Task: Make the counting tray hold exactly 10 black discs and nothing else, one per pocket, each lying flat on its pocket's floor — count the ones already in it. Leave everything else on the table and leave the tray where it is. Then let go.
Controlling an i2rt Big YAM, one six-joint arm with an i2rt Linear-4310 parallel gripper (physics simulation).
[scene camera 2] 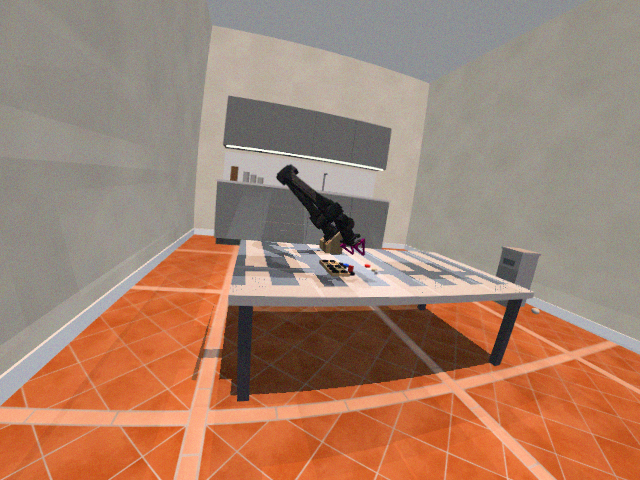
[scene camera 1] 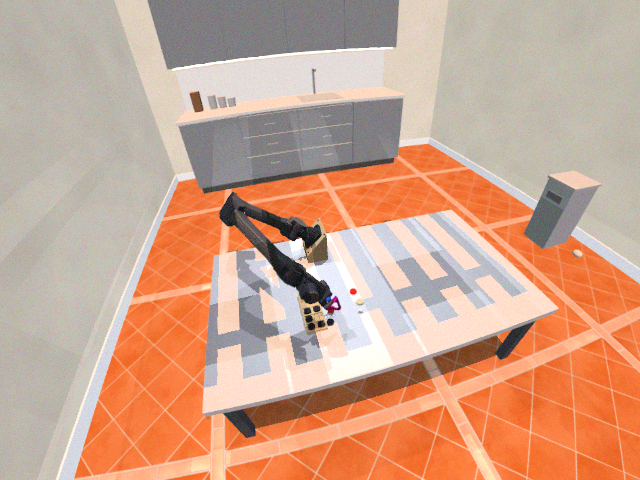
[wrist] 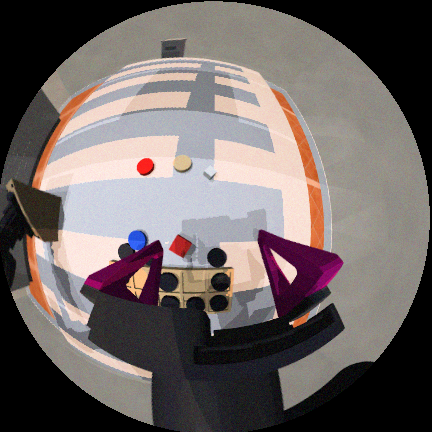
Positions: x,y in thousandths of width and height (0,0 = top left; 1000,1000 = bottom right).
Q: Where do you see a tan counting tray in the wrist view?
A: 443,652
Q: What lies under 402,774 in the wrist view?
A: My gripper.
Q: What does my gripper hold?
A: Nothing.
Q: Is my gripper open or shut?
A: Open.
